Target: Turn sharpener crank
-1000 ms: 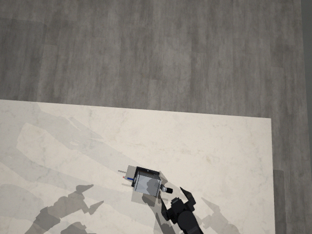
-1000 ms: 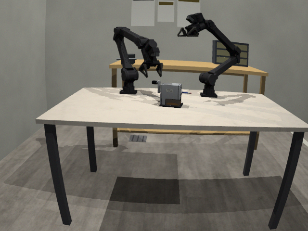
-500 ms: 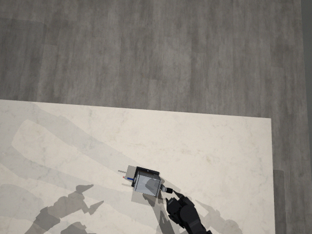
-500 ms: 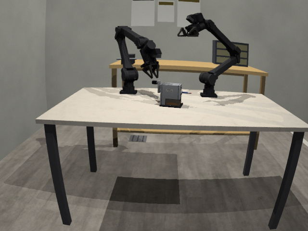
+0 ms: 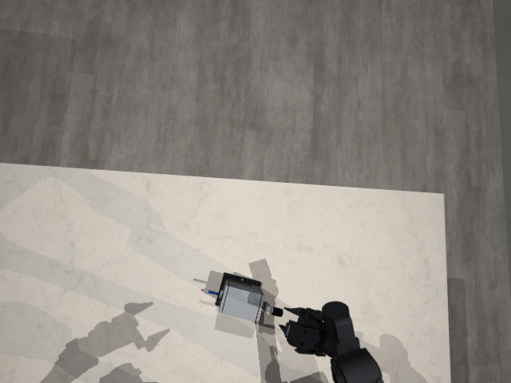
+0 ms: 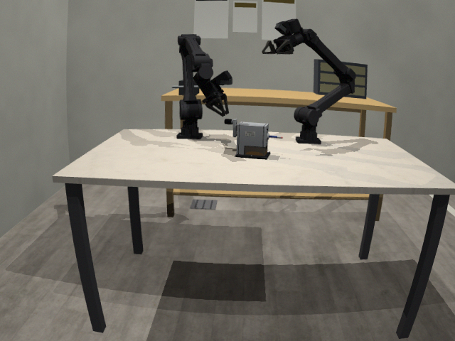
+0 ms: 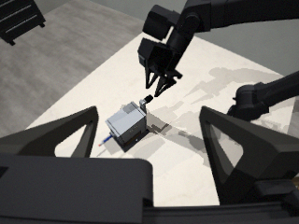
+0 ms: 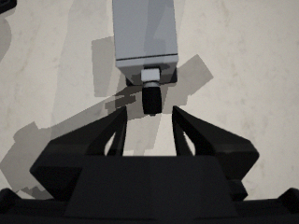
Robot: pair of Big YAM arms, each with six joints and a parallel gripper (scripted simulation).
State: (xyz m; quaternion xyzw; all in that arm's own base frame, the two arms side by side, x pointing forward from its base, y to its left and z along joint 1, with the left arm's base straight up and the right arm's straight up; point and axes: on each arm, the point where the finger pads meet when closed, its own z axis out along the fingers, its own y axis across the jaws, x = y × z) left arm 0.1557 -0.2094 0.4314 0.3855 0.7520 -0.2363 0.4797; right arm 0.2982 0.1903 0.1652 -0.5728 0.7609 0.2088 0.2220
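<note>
Right now my right hand is 3 cm above the black knob and 2 cm to the right of it.
</note>
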